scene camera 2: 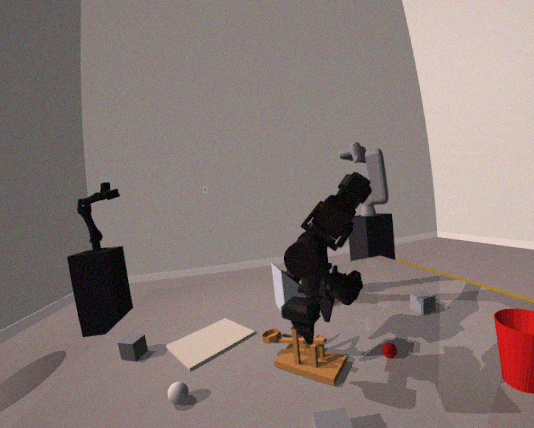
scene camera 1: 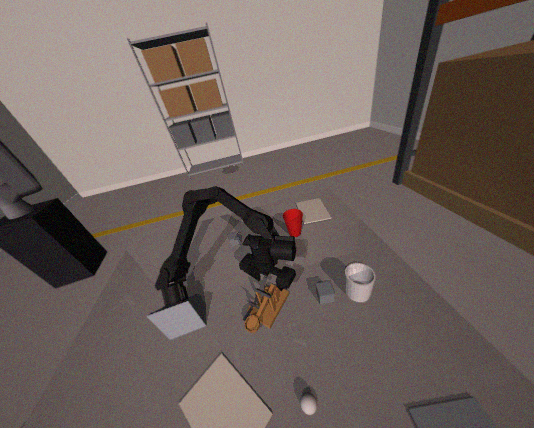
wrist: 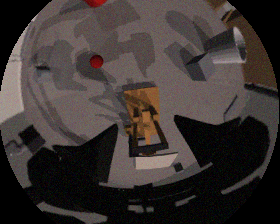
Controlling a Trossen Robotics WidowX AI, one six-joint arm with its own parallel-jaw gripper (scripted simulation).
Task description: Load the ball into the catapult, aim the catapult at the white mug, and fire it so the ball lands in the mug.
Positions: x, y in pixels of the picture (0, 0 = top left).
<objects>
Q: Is my gripper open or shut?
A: Open.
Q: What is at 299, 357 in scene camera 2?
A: A wooden catapult.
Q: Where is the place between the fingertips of my gripper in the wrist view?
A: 146, 122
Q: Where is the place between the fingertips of my gripper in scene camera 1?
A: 270, 285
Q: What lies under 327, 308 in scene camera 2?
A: My gripper.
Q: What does my gripper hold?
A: Nothing.
</objects>
